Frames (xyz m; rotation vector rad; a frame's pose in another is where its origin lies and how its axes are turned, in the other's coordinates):
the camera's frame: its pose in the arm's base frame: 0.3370 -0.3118 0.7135 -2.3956 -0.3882 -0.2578
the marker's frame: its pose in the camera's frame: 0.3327 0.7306 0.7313 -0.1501 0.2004 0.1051
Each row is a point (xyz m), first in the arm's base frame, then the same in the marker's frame.
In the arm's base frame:
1: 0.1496 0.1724 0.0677
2: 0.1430 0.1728 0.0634
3: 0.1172 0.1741 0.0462
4: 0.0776 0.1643 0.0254
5: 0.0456 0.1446 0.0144
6: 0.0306 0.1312 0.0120
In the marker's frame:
1: -0.6554 -0.6783 -0.1785
2: -0.6631 -0.6778 -0.1771
3: -0.6935 -0.6755 -0.1712
4: -0.7380 -0.6650 -0.1732
5: -0.7718 -0.6499 -0.1859
6: -0.7867 -0.6409 -0.1963

